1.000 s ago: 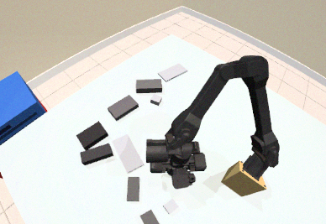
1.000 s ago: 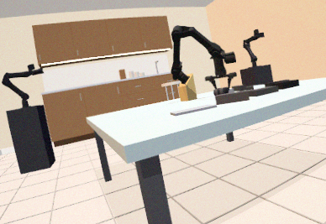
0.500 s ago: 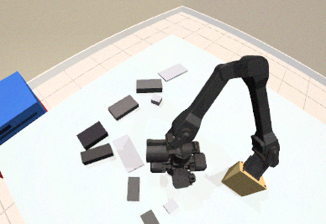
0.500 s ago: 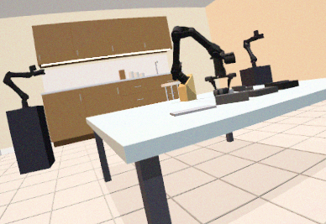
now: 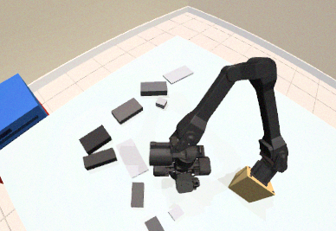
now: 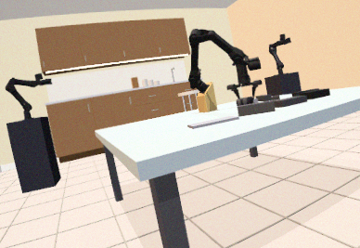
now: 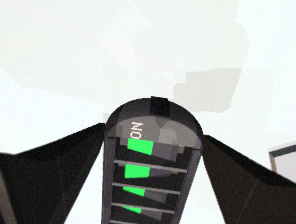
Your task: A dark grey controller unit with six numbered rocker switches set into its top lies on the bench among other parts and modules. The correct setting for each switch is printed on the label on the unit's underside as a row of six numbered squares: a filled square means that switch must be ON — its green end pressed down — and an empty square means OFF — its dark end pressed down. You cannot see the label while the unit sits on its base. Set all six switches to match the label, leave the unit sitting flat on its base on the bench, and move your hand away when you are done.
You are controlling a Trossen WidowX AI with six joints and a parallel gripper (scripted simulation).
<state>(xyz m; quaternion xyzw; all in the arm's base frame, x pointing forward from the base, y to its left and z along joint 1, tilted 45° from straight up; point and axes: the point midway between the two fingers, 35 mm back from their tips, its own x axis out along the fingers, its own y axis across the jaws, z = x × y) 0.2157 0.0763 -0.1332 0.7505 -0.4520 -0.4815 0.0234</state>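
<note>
The pale block is 90 mm behind my gripper tip, 100 mm to the left of it and 20 mm below it. From my gripper tip the other things lie so: pale plate (170 mm ahead, 90 mm to the left, 30 mm below).
</note>
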